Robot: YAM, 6 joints.
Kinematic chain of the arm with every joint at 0, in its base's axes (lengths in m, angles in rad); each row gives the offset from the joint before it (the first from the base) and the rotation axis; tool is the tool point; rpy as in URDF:
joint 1: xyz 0 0 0.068 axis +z
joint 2: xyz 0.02 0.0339 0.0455 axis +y
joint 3: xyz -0.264 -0.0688 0 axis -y
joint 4: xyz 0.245 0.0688 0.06 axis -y
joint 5: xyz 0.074 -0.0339 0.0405 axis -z
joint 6: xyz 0.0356 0 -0.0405 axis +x
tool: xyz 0 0 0 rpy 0 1.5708 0
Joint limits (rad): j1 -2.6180..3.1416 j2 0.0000..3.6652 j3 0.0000..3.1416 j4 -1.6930..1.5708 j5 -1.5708..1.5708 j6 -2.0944..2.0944
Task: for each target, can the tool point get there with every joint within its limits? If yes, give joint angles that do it. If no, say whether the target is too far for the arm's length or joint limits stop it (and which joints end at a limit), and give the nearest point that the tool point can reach.
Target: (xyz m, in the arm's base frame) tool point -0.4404 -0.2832 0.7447
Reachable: no: too far | nearest point -0.3451 -0.2219 0.6027 | short by 0.182 m
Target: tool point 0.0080 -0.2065 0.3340
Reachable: yes | joints -1.3849 0.9588 0.5953 0.7551 1.0162 -0.8187
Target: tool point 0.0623 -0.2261 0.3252
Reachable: yes | joints -1.2161 1.1484 1.0821 -0.7144 0.5995 -0.9293
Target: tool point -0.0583 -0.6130 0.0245
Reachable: yes | joints -1.6237 3.2933 2.7398 0.8480 0.8100 -0.4552
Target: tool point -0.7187 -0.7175 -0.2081
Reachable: no: too far | nearest point -0.4356 -0.4349 -0.0789 | short by 0.420 m
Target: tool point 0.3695 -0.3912 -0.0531
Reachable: yes | joints -0.8669 3.0476 2.4055 -0.6918 -0.9280 0.7106
